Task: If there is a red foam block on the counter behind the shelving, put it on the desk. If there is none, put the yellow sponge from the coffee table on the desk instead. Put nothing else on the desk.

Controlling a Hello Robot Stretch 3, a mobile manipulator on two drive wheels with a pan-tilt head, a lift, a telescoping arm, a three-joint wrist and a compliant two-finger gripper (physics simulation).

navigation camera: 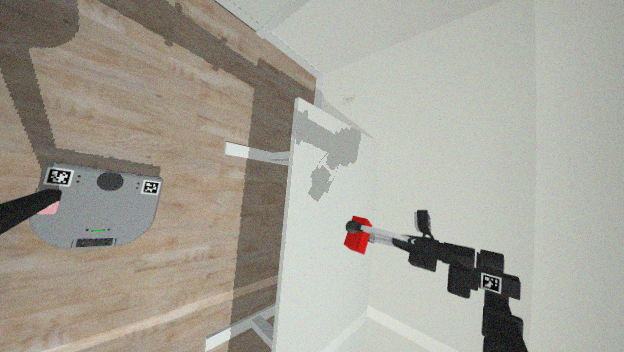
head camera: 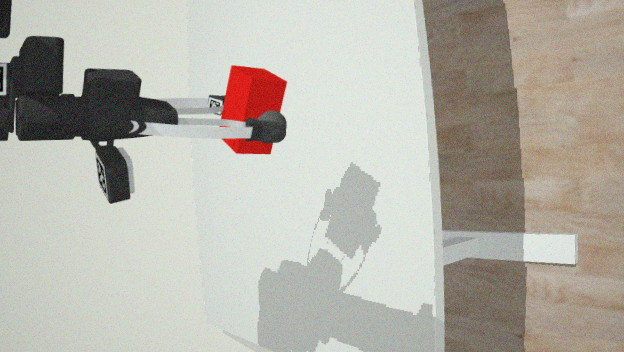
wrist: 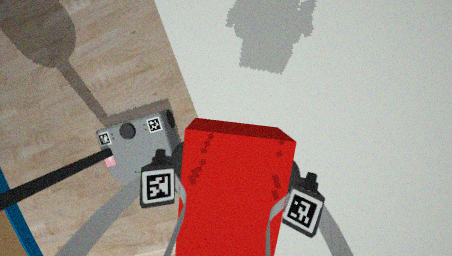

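Seen in the pictures: gripper, fingertip midpoint: (navigation camera: pixel 351 229) (head camera: pixel 269 117) (wrist: pixel 234 166); robot's base at its link origin: (navigation camera: pixel 110 180) (wrist: pixel 143 126).
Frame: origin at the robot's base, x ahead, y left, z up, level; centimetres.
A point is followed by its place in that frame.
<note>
My gripper (head camera: pixel 252 109) {z 94.5, x -2.0, y -53.5 cm} (navigation camera: pixel 359 234) {z 94.5, x -2.0, y -53.5 cm} (wrist: pixel 234 166) {z 94.5, x -2.0, y -53.5 cm} is shut on a red foam block (head camera: pixel 241 92) {z 99.8, x -4.7, y -51.5 cm} (navigation camera: pixel 356 243) {z 99.0, x -4.8, y -49.4 cm} (wrist: pixel 232 210) {z 99.7, x -2.9, y -53.5 cm}, with one finger on each side of it. The block is held above the white desk (head camera: pixel 380 100) {z 72.1, x -5.4, y -55.5 cm} (navigation camera: pixel 320 280) {z 72.1, x -30.3, y -72.1 cm} (wrist: pixel 375 100) {z 72.1, x -3.8, y -76.6 cm}. The shadow of the gripper and block falls on the desk top, apart from the block itself. In the head camera view the block is left of the desk's long front edge. The far finger is partly hidden behind the block there. The counter, the shelving, the coffee table and the yellow sponge cannot be made out in these views.
The robot's grey base (navigation camera: pixel 115 210) {z 16.0, x -11.0, y -3.5 cm} (wrist: pixel 142 150) {z 16.0, x -9.8, y -3.8 cm} stands on the wooden floor in front of the desk. White desk legs (head camera: pixel 550 249) (navigation camera: pixel 237 149) reach out past its front edge. A pale wall (navigation camera: pixel 450 125) {z 110.8, x 58.8, y -125.2 cm} rises behind the desk. A blue edge (wrist: pixel 22 230) {z 4.7, x -42.3, y 104.1 cm} shows at the lower left.
</note>
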